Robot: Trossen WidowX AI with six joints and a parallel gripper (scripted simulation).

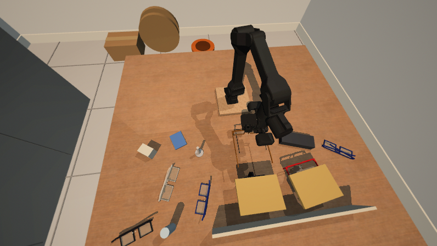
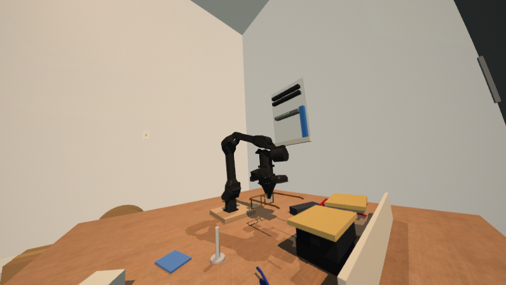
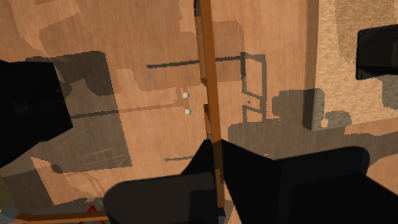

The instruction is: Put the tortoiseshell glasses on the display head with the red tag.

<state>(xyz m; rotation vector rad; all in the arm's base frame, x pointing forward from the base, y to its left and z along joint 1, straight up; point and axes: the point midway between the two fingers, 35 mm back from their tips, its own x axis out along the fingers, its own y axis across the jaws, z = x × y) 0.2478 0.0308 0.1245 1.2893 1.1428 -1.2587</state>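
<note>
The display head lies 22 cm ahead of my gripper tip, 6 cm to the right of it and 5 cm below it. Round my gripper tip: long panel: 35 cm ahead, 5 cm below, 4 cm to the left; then black box: 23 cm to the left, 9 cm below, 5 cm ahead; then peg stand: 26 cm to the right, 9 cm below, 2 cm ahead.
</note>
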